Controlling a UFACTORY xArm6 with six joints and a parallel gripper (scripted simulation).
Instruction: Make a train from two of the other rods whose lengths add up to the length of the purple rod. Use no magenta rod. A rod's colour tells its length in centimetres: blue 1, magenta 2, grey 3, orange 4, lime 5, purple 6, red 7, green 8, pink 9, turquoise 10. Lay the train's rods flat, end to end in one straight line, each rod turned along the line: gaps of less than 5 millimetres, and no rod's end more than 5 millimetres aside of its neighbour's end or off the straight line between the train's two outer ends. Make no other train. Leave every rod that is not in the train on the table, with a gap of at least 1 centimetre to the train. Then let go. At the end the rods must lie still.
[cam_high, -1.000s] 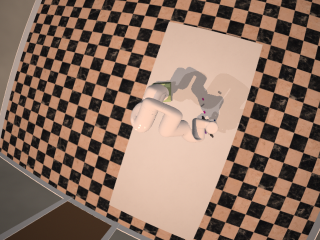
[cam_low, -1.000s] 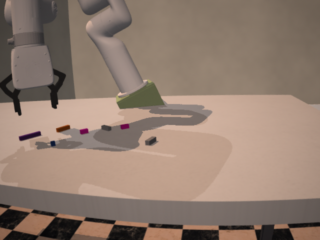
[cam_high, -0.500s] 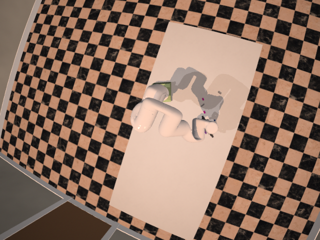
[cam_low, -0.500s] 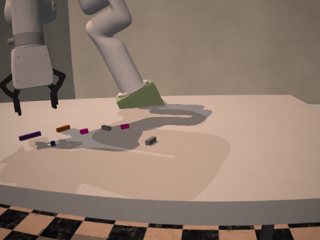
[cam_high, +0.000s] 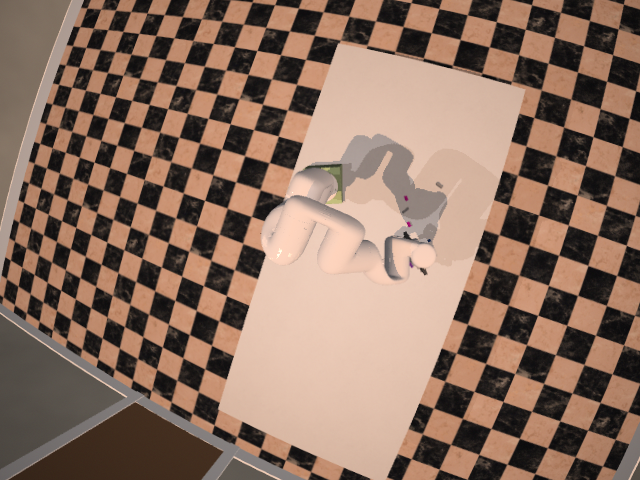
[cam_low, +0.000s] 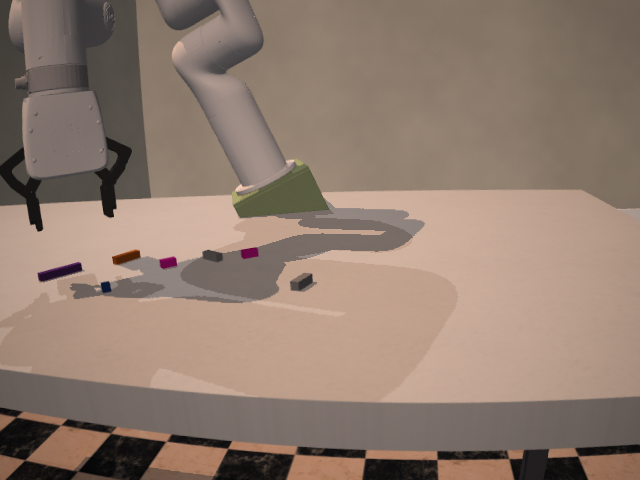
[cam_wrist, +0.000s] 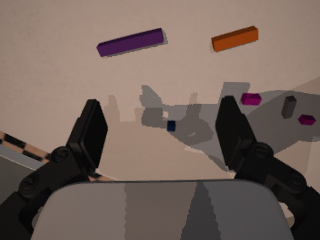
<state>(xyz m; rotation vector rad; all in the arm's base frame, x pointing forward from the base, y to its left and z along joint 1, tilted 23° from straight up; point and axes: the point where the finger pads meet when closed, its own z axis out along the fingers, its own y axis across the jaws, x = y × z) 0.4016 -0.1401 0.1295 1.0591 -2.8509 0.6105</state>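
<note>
My gripper is now 70 mm above the small blue rod, 60 mm to the right of it and 60 mm short of it. Also, from my hand: purple rod (70 mm below, 40 mm to the right); orange rod (70 mm below, 70 mm behind, 30 mm to the left).
</note>
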